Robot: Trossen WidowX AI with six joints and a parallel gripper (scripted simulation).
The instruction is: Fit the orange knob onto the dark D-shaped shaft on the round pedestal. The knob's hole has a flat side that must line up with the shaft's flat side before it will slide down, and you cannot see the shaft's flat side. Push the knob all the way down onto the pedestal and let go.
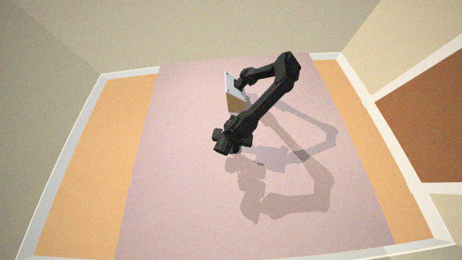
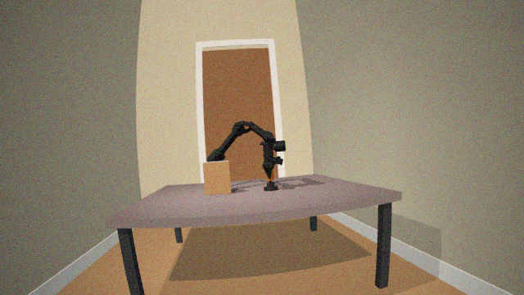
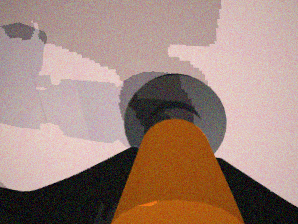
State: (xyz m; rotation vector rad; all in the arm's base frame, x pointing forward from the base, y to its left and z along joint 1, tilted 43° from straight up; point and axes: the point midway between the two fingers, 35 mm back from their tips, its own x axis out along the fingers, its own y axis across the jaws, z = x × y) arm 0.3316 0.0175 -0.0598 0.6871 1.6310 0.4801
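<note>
The orange knob is 20 mm above my gripper tip. Round my gripper tip: dark pedestal (40 mm below).
</note>
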